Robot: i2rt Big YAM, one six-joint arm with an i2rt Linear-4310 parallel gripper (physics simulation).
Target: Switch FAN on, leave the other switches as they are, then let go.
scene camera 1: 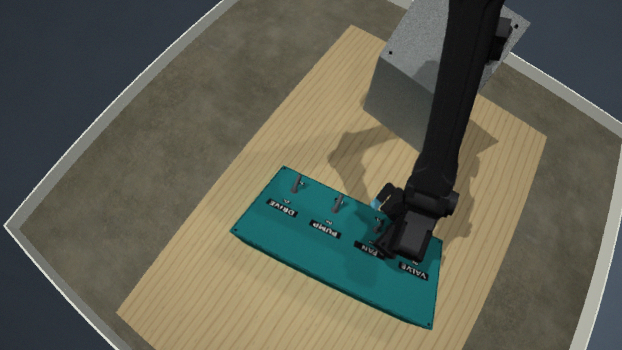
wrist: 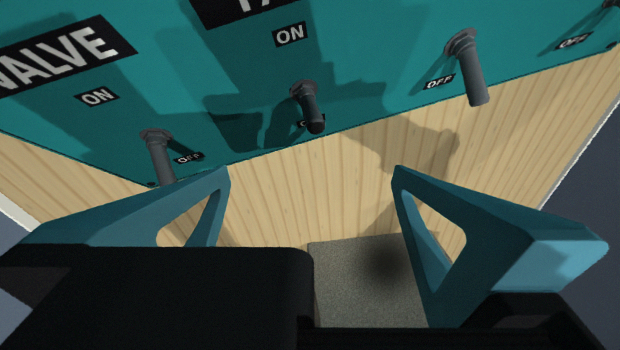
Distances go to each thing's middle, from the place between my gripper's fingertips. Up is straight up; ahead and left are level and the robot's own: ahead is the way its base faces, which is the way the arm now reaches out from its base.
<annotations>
My hand is 11 cm to the right of the valve lever [wrist: 164, 171] and 5 cm above it. The rest, counted from my hand: pump lever [wrist: 476, 89] 1 cm ahead, 13 cm to the right, 5 cm below; teal switch panel [scene camera 1: 300, 228] 10 cm ahead, 6 cm to the right, 8 cm below.
</annotations>
